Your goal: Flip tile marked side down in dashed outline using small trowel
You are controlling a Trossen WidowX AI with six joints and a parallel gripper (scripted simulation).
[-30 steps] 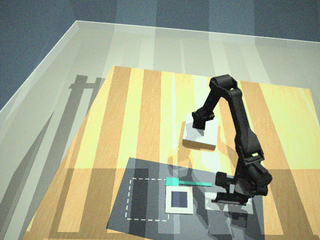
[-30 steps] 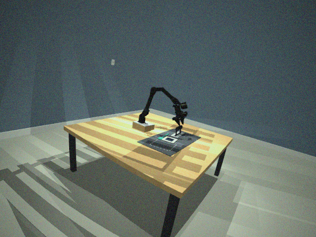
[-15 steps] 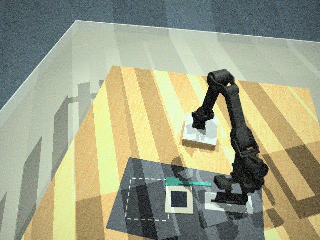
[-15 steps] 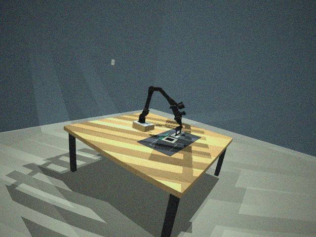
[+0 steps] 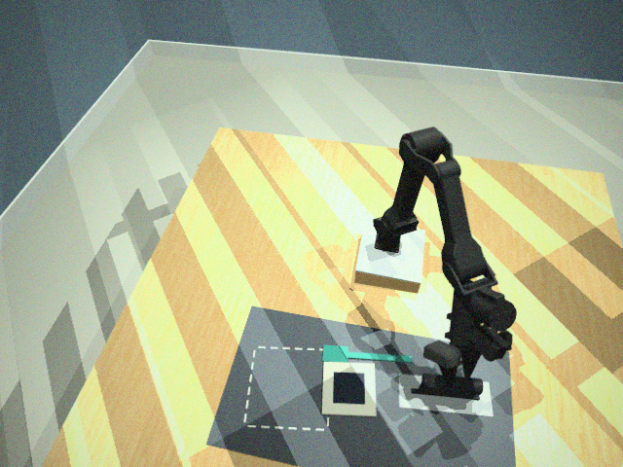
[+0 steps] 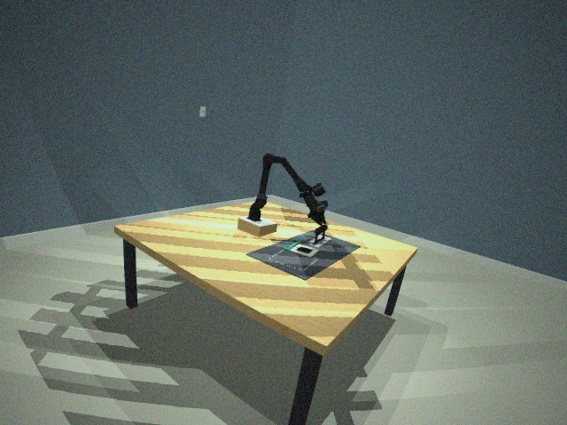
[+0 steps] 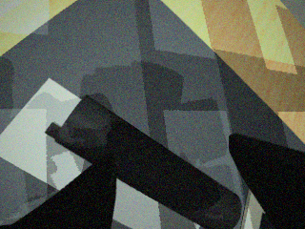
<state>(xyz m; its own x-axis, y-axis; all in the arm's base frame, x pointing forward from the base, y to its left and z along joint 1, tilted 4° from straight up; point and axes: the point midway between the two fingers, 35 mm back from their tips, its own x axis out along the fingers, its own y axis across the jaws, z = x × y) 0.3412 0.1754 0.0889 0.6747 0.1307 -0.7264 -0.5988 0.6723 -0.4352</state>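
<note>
My gripper tip is now 3 cm short of the mat, 18 cm to the left of it and 12 cm above it. The rest, counted from my gripper tip: tile 3 cm ahead, 22 cm to the right, 10 cm below; then teal trowel 6 cm behind, 21 cm to the right, 10 cm below.
</note>
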